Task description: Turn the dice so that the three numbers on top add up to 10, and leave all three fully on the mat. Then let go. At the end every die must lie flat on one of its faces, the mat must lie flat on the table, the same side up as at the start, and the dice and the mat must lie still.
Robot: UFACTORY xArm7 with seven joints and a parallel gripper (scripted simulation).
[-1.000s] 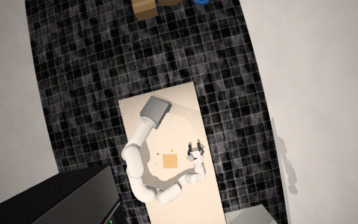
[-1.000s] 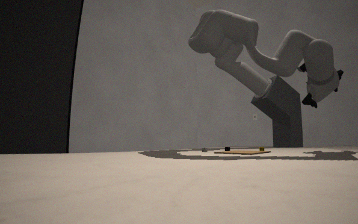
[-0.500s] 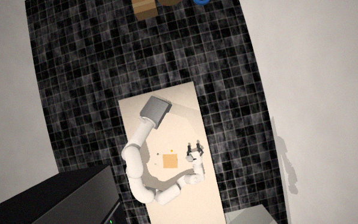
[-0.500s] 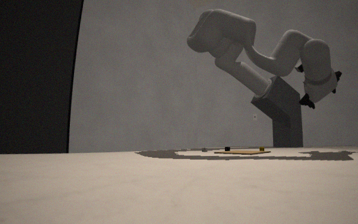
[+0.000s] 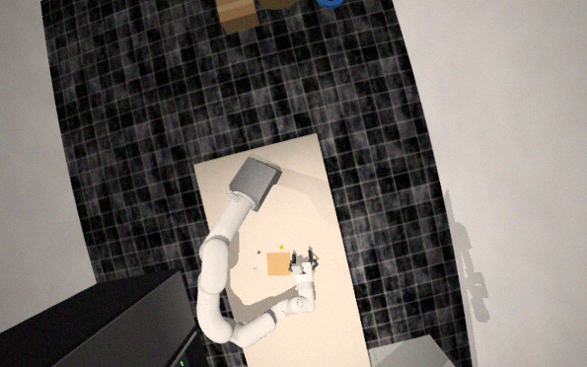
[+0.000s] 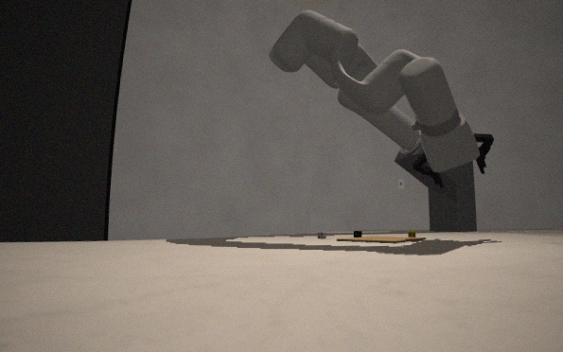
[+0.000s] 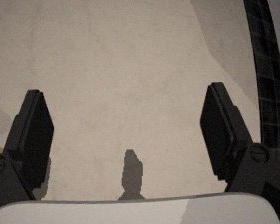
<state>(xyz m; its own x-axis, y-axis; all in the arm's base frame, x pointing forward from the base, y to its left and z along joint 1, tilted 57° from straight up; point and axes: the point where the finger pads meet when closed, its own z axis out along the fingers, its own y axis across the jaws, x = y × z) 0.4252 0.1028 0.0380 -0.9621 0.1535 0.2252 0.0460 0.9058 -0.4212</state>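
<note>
Right now my hand is 32 cm to the left of the pale die, 13 cm above it and 4 cm past it. The rest, counted from my hand: tan mat: 17 cm to the right, 14 cm below, 1 cm ahead; then yellow die: 13 cm below, 10 cm to the right, 6 cm behind; then black die: 23 cm to the right, 13 cm below, 11 cm behind.
</note>
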